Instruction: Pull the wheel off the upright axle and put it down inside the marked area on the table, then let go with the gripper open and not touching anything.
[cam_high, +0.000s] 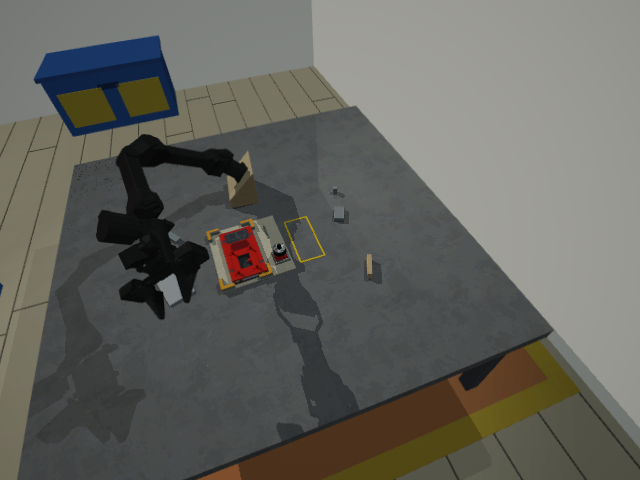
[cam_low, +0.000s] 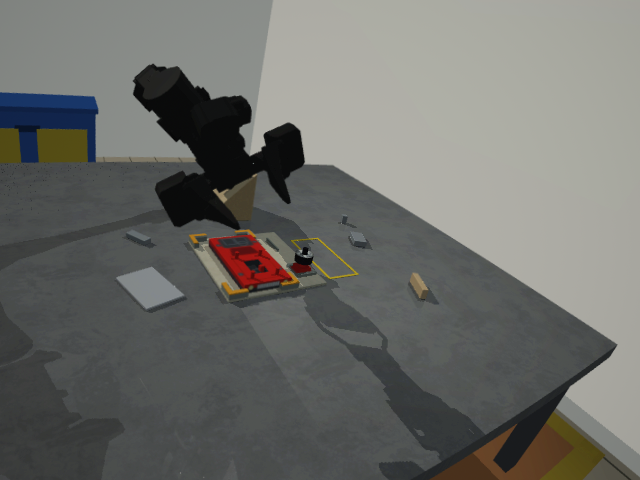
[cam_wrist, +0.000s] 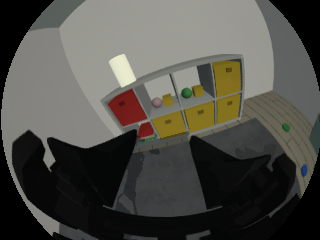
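Right now my gripper tip is 25 cm past the black wheel, 29 cm to the right of it and 24 cm above it. Round my gripper tip: black axle 25 cm behind, 29 cm to the left, 24 cm below; then wooden stick 8 cm behind, 51 cm to the left, 27 cm below; then grey plate 30 cm behind, 4 cm to the right, 28 cm below.
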